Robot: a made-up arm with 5 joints. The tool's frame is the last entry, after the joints. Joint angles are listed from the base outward. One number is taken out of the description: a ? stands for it. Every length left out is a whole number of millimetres.
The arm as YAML. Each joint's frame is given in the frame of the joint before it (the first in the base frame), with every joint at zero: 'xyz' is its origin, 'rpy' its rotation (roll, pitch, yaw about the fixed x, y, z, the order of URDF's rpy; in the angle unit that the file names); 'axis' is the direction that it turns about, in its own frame. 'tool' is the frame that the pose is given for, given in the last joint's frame.
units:
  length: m
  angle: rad
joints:
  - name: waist
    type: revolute
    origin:
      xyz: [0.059, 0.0, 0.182]
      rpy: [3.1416, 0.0, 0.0]
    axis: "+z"
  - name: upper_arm
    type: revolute
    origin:
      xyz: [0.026, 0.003, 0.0]
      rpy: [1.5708, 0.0, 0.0]
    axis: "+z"
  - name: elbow
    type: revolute
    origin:
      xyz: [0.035, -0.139, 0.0]
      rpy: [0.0, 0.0, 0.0]
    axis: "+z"
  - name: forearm
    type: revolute
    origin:
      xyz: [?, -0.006, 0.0]
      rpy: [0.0, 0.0, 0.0]
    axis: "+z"
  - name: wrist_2
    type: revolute
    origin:
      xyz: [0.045, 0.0, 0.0]
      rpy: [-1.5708, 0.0, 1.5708]
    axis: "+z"
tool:
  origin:
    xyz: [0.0, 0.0, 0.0]
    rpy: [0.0, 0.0, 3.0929]
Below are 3 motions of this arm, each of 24 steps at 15 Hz.
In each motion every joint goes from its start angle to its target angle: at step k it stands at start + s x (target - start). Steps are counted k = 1, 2, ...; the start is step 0. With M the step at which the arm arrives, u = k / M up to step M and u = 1 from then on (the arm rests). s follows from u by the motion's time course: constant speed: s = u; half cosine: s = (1 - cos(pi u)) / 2; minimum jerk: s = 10 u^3 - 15 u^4 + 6 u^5.
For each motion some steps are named. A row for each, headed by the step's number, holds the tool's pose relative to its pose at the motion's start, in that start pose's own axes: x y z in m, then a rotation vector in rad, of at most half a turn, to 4 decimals.
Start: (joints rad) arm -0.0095 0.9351 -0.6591 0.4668 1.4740
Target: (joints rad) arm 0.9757 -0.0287 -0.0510 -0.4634 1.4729
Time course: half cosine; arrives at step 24
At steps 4, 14, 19, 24:
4: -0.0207 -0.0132 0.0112 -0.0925 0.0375 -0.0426
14: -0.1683 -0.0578 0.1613 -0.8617 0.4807 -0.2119
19: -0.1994 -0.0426 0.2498 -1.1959 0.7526 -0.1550
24: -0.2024 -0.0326 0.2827 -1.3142 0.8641 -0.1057

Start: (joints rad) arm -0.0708 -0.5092 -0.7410 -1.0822 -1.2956
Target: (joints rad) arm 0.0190 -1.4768 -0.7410 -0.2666 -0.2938
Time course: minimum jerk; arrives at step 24
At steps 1, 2, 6, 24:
1: 0.0000 0.0001 -0.0001 0.0001 0.0000 0.0007
2: 0.0002 0.0010 -0.0010 0.0008 0.0001 0.0054
6: 0.0047 0.0215 -0.0191 0.0169 0.0019 0.1104
24: 0.0373 0.2586 -0.0766 0.1655 -0.0536 1.0596

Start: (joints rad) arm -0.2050 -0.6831 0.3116 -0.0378 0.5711
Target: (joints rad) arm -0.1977 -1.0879 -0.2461 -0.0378 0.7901
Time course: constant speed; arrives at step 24
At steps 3, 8, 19, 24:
3: 0.0202 -0.0118 0.0087 -0.0622 -0.1030 0.0278
8: 0.0524 -0.0305 0.0294 -0.1719 -0.2710 0.0737
19: 0.1111 -0.0640 0.0999 -0.4399 -0.6234 0.1691
24: 0.1296 -0.0743 0.1412 -0.5735 -0.7754 0.2077

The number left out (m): 0.153
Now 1 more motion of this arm.
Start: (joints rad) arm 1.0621 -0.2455 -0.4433 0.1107 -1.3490
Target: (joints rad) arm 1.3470 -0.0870 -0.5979 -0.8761 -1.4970
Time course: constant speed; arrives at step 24
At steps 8, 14, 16, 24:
8: 0.0182 0.0075 -0.0030 0.3133 -0.1179 0.0156
14: 0.0311 0.0127 -0.0012 0.5527 -0.1824 0.0443
16: 0.0352 0.0142 0.0001 0.6330 -0.1989 0.0571
24: 0.0499 0.0187 0.0082 0.9548 -0.2378 0.1243

